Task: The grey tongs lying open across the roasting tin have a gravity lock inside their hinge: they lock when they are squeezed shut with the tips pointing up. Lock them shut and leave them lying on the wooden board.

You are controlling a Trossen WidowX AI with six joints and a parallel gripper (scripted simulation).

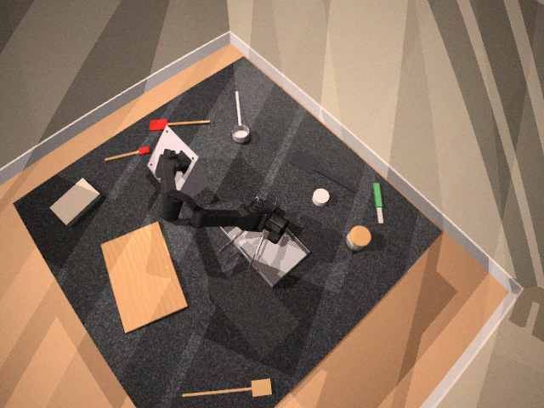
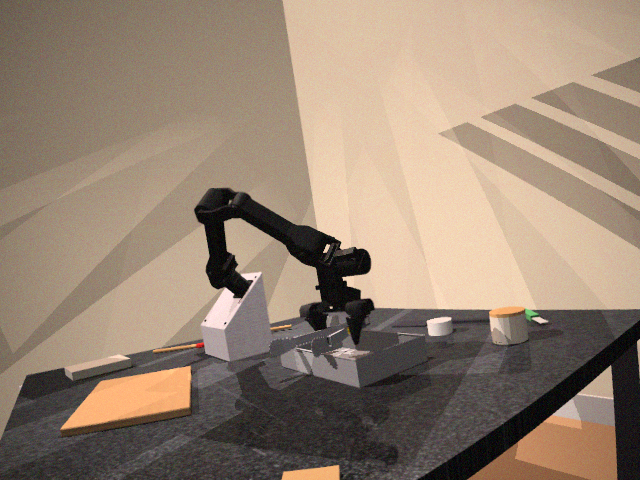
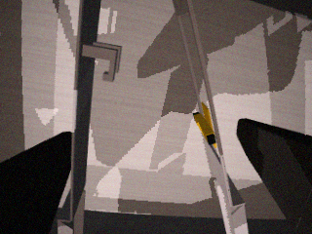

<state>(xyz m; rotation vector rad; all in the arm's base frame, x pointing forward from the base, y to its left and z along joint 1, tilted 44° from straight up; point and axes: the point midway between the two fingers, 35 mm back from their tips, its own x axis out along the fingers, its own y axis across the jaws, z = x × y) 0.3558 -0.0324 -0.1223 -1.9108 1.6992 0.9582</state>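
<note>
The yellow lock piece is 3 cm above my gripper tip, 2 cm to the left of it and 1 cm ahead of it. From my gripper tip the other things lie so: white puck: 29 cm to the left, 6 cm ahead, 2 cm below; then cork-lidded jar: 28 cm ahead, 26 cm to the left, 1 cm below; then grey roasting tin: 4 cm ahead, 1 cm to the right, 1 cm below.
</note>
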